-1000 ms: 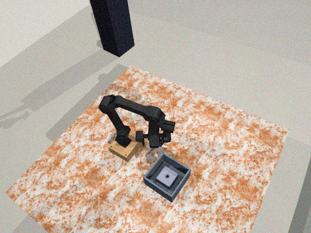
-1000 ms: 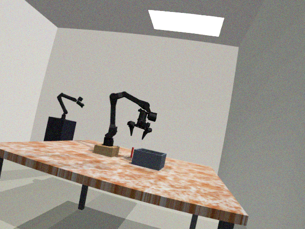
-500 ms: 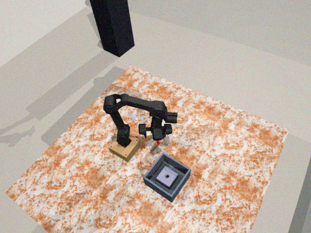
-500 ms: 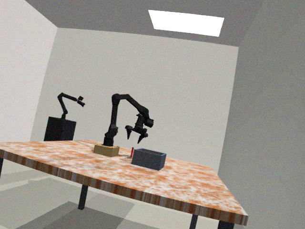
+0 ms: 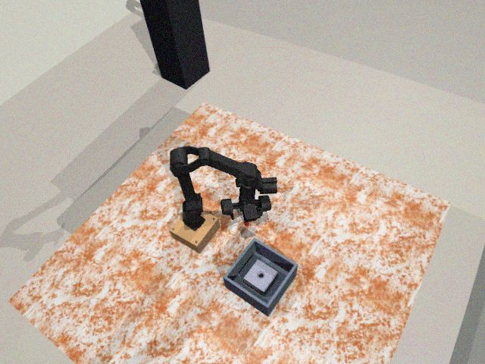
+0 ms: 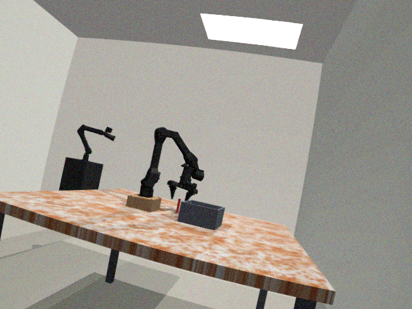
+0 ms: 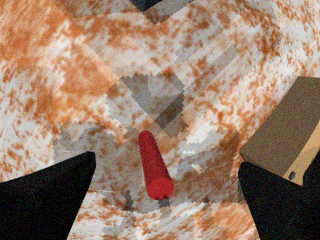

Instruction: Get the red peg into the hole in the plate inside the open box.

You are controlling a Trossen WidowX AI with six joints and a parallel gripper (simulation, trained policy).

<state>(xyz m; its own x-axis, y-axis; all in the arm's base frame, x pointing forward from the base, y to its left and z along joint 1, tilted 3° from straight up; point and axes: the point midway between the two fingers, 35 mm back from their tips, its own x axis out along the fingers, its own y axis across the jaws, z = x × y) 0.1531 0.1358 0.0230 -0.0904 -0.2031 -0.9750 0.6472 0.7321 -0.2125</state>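
Now: the red peg 30 mm below my gripper tip and 10 mm to the left of it. Also, from my gripper tip: light grey plate (190 mm ahead, 150 mm to the right, 20 mm below); then grey box (190 mm ahead, 150 mm to the right, 40 mm below).
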